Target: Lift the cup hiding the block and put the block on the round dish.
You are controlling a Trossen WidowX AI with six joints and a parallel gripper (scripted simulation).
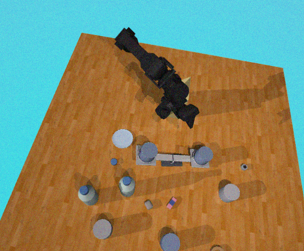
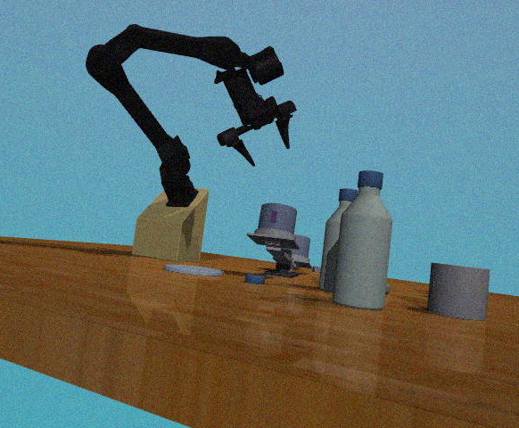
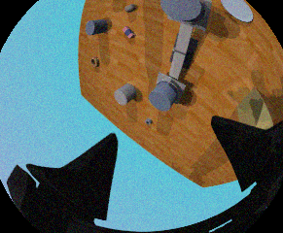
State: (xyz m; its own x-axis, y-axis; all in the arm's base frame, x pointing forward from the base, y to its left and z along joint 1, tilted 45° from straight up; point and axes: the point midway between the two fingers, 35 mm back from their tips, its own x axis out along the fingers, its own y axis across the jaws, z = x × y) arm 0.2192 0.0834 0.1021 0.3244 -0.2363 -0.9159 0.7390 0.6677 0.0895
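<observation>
The grey-blue block lies 220 mm below my gripper tip, 130 mm to the left of it and 40 mm ahead of it. Also, from my gripper tip: round dish: 260 mm below, 250 mm to the right, 20 mm behind; then pink eraser: 260 mm below, 260 mm ahead, 10 mm to the left; then cup: 150 mm below, 140 mm to the right, 80 mm ahead.
</observation>
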